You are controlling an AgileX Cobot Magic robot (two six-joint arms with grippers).
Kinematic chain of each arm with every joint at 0, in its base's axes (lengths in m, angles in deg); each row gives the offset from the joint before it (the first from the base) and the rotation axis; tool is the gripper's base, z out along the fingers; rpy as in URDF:
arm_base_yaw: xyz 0 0 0.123 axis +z
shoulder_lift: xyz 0 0 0 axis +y
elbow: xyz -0.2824 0 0.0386 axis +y
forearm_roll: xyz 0.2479 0 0.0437 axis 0.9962 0 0.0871
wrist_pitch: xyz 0 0 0 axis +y
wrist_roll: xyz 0.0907 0 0.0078 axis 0.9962 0 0.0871
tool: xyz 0 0 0 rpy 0 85 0
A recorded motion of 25 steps. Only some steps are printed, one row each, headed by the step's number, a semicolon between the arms.
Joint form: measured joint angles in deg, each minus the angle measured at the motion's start. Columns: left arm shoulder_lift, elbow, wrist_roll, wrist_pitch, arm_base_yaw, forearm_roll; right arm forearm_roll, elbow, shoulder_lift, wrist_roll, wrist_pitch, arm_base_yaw.
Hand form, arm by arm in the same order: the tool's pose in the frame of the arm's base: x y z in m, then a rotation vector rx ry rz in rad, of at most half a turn. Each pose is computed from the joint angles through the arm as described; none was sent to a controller.
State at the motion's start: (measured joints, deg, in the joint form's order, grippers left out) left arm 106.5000 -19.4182 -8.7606 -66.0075 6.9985 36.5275; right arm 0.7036 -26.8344 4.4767 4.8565 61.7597 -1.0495
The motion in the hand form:
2: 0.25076 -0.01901 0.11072 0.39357 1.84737 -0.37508; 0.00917 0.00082 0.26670 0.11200 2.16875 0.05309
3: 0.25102 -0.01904 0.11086 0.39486 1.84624 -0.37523; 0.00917 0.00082 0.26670 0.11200 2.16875 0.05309
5: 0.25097 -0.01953 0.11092 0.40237 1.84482 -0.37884; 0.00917 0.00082 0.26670 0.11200 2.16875 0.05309
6: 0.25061 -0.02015 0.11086 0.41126 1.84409 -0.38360; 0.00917 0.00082 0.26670 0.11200 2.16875 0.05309
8: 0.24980 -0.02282 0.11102 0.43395 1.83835 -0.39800; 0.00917 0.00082 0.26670 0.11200 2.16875 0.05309
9: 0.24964 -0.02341 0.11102 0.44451 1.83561 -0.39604; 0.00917 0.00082 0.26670 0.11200 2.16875 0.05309
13: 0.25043 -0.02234 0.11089 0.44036 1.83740 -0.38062; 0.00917 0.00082 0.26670 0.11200 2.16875 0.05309
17: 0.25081 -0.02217 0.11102 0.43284 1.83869 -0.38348; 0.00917 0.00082 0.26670 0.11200 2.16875 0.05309
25: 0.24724 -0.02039 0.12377 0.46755 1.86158 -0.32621; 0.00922 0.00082 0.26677 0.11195 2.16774 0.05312
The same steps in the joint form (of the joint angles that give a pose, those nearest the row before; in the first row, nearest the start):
2: 0.00 -0.38 0.00 0.00 0.00 -0.05; 0.00 0.00 0.00 0.00 0.00 0.00
3: 0.00 -0.44 0.00 0.00 0.00 0.01; 0.00 0.00 0.00 0.00 0.00 0.00
5: 0.00 -0.49 0.00 0.00 0.00 0.42; 0.00 0.00 0.00 0.00 0.00 0.00
6: 0.00 -0.49 0.00 0.00 0.00 0.92; 0.00 0.00 0.00 0.00 0.00 0.00
8: 0.00 -0.49 0.00 -0.20 -0.30 1.95; 0.00 0.00 0.00 0.00 0.00 0.00
9: 0.00 -0.49 0.39 -0.21 -0.39 2.11; 0.00 0.00 0.00 0.00 0.00 0.00
13: 0.00 -0.55 0.94 0.03 -0.39 1.35; 0.00 0.00 0.00 0.00 0.00 0.00
17: 0.00 -0.62 0.56 0.05 -0.39 1.24; 0.00 0.00 0.00 0.00 0.00 0.00
25: -5.32 -0.26 0.22 6.10 -0.39 1.71; 0.00 0.00 0.00 0.00 -0.06 0.00

